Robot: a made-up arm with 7 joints.
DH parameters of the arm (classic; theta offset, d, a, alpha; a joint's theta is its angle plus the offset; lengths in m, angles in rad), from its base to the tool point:
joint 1: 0 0.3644 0 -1.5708
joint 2: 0 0 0 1.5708
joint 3: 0 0.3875 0.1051 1.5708
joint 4: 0 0 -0.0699 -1.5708
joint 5: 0 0.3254 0 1.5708
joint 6: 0 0 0.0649 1.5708
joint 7: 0 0 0 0
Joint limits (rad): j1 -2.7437..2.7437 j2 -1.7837..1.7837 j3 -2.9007..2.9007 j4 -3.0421..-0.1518 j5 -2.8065..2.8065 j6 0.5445..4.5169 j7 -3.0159..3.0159
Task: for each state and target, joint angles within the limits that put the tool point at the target. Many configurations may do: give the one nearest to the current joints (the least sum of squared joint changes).
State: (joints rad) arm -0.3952 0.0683 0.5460 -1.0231 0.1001 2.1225 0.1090
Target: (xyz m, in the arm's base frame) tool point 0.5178 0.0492 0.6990
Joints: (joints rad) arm -0.4097 0.0646 0.5323 -1.8817 0.1088 2.0198 0.1090
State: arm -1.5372 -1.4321 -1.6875 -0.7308 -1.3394 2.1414 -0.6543
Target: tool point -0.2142 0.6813 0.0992
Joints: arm -1.7928 -1.7837 -2.0106 -0.9907 -1.3774 2.1776 -0.6543
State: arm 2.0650 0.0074 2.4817 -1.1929 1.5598 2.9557 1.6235
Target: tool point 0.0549 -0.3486 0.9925
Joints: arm 2.3183 0.0287 2.7508 -1.0483 1.5284 2.9353 1.6235
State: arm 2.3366 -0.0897 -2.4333 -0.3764 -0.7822 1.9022 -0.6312
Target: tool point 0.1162 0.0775 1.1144
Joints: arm 2.4397 0.0165 -2.3034 -0.3628 -1.0238 2.7788 -0.6312
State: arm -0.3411 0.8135 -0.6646 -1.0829 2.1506 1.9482 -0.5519
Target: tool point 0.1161 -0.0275 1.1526
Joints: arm -0.0437 -0.1329 -0.0808 -0.4690 2.1445 1.6541 -0.5519
